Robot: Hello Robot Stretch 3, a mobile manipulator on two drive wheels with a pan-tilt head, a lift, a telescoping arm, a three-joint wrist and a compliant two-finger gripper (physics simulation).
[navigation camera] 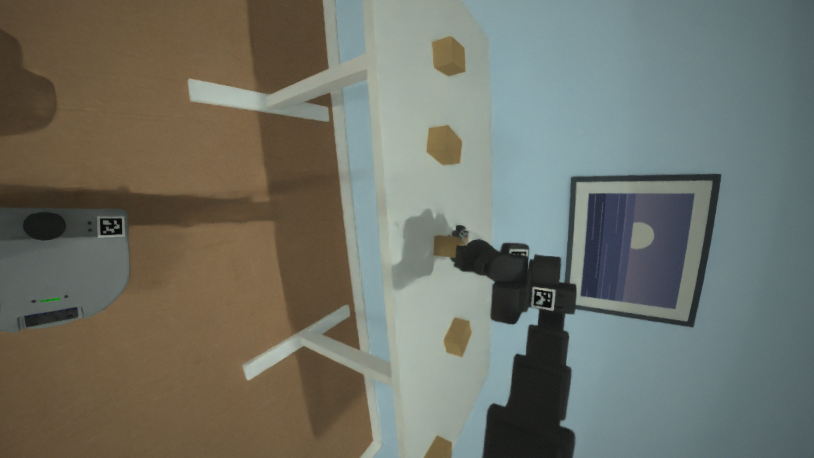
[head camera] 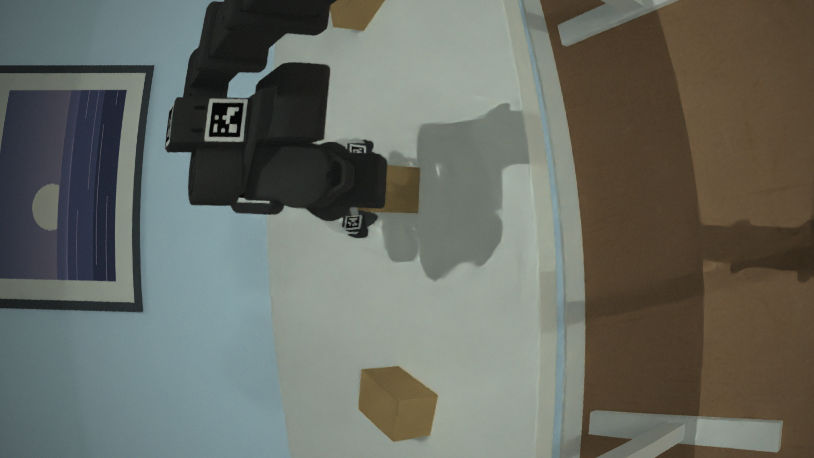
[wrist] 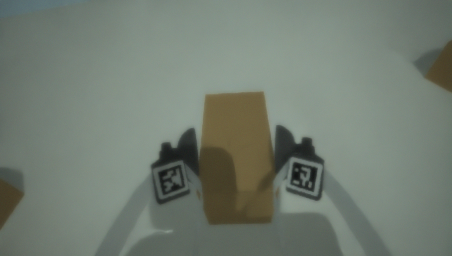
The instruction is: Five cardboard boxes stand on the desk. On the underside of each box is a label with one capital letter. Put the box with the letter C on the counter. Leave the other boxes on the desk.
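Frame: origin at the robot's base, x right, y up, z back, level; metres.
Where they show: gripper, fingertip midpoint: (navigation camera: 456,245) (wrist: 235,145); robot's base, link origin: (navigation camera: 46,224).
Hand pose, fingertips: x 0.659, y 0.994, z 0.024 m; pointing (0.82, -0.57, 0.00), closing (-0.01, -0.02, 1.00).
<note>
Each offset is from my fingertips to the top centre of the thing. "pt": to the spot under its first point. Level surfaces: height alone.
A brown cardboard box @[dz +0.000, dx -0.002, dy +0.016 m] (head camera: 403,189) (navigation camera: 446,246) (wrist: 237,125) stands upright on the white desk @[dy -0.044 m] (head camera: 466,330) (navigation camera: 418,187) (wrist: 100,75). My gripper (head camera: 362,185) (navigation camera: 459,244) (wrist: 235,145) is shut on this box, with one fingertip against each side. In the head view the gripper body covers part of the box. Two more boxes in the navigation view, one @[dz -0.245, dx -0.053, dy +0.006 m] (navigation camera: 444,145) above the middle box and one @[dz +0.291, dx +0.095, dy +0.006 m] (navigation camera: 457,337) below it, stand on the desk. Further boxes @[dz -0.475, dx -0.039, dy +0.006 m] (navigation camera: 448,55) @[pt dz +0.603, dx -0.003, dy -0.015 m] (navigation camera: 440,448) stand towards its ends. No label shows on any box; the undersides are hidden. The counter does not show.
The telescoping arm (navigation camera: 529,393) reaches along the wall side of the desk. A framed picture (head camera: 146,187) (navigation camera: 573,239) hangs on the blue wall behind. White desk legs (head camera: 740,435) (navigation camera: 227,95) stand on the brown floor. The robot's grey base (navigation camera: 62,262) is in front of the desk.
</note>
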